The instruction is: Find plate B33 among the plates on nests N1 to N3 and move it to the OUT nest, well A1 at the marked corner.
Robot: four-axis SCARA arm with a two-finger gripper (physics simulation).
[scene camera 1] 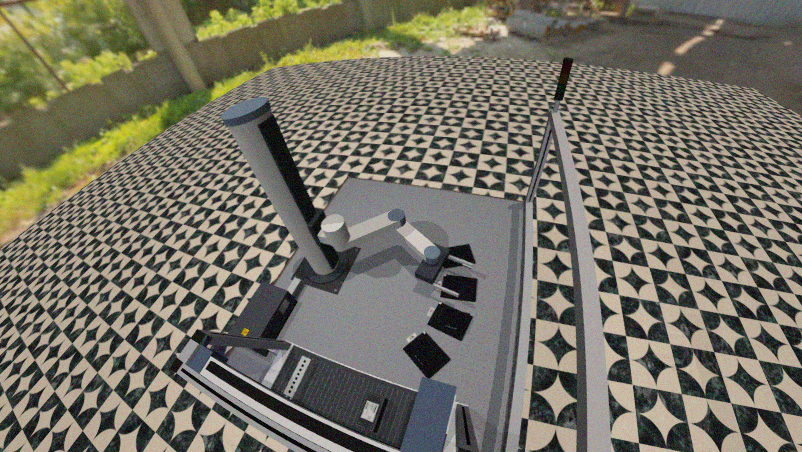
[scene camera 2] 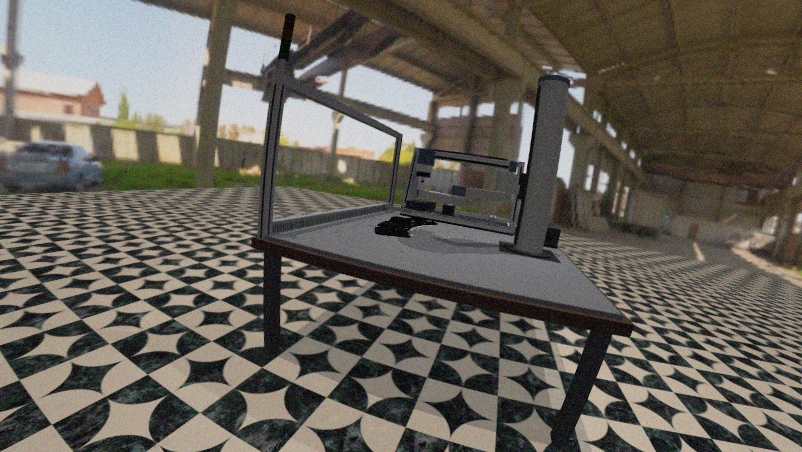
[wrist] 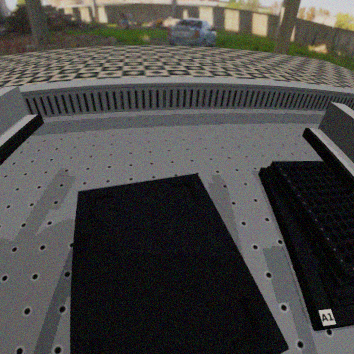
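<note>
My gripper is open and empty, its fingers reaching out over the two upper nests in scene camera 1. In the wrist view a flat black rectangle lies between and below the fingers; no wells or code can be made out on it. To its right, a black plate with wells sits on a nest with a white A1 tag. In scene camera 1 the black nest positions stand in an arc: top, second, third, lowest. No plate code is readable, so B33 cannot be told.
The arm's column stands on the grey table. A ribbed conveyor and a dark control box are near the front. A slotted rail runs beyond the nests, beside a tall frame.
</note>
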